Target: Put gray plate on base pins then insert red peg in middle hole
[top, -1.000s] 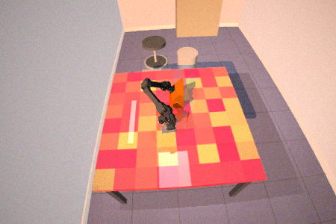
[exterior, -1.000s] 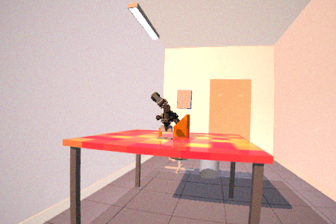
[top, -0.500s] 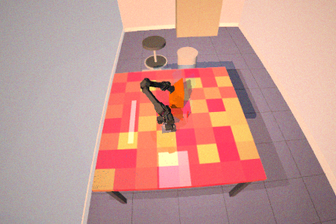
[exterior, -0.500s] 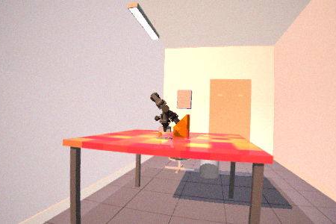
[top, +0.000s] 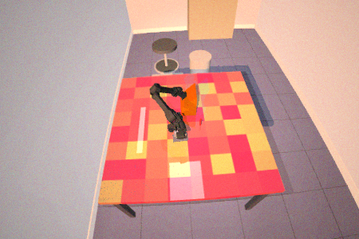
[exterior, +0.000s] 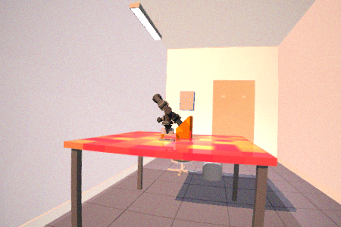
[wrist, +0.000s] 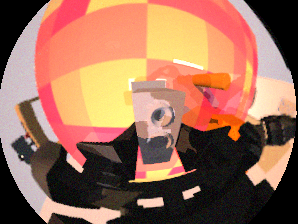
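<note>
My gripper tip is now 50 mm above the gray base. From my gripper tip the other things lie so: gray plate (30 mm above); then orange piece (120 mm behind, 60 mm to the right, 20 mm below); then red peg (180 mm to the left, 100 mm behind, 20 mm below).
</note>
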